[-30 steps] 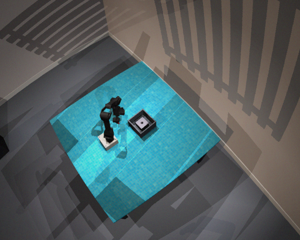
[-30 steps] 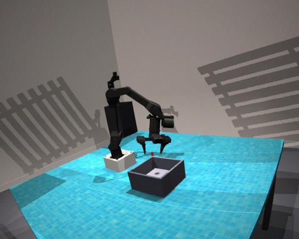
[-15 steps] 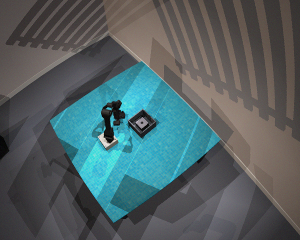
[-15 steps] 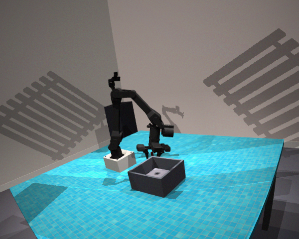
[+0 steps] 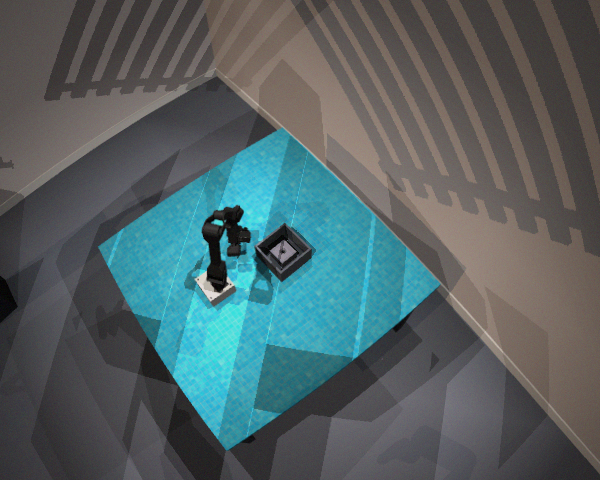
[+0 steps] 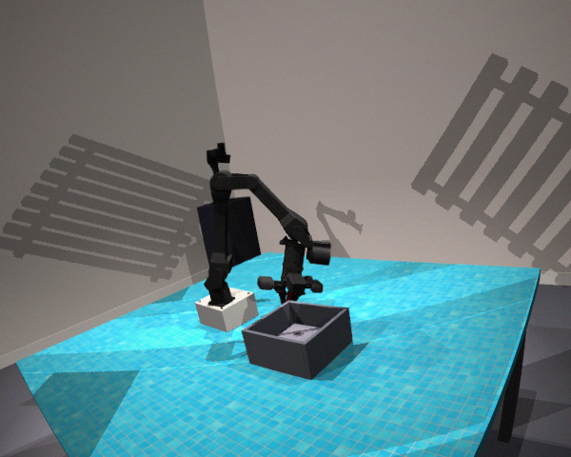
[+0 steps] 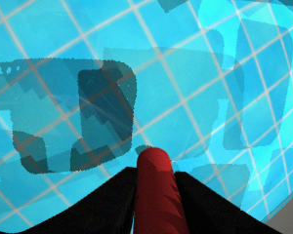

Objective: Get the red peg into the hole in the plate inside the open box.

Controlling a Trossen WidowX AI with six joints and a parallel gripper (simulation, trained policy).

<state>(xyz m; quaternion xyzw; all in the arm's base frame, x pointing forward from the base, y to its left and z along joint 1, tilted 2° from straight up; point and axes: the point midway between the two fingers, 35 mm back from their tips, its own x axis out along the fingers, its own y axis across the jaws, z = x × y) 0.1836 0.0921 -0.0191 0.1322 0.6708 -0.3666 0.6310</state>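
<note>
My gripper tip is 16 cm short of the grey plate, 16 cm to the left of it and 2 cm below it. Also, from my gripper tip: dark box 16 cm ahead, 16 cm to the right; then red peg 1 cm ahead, 3 cm above.
</note>
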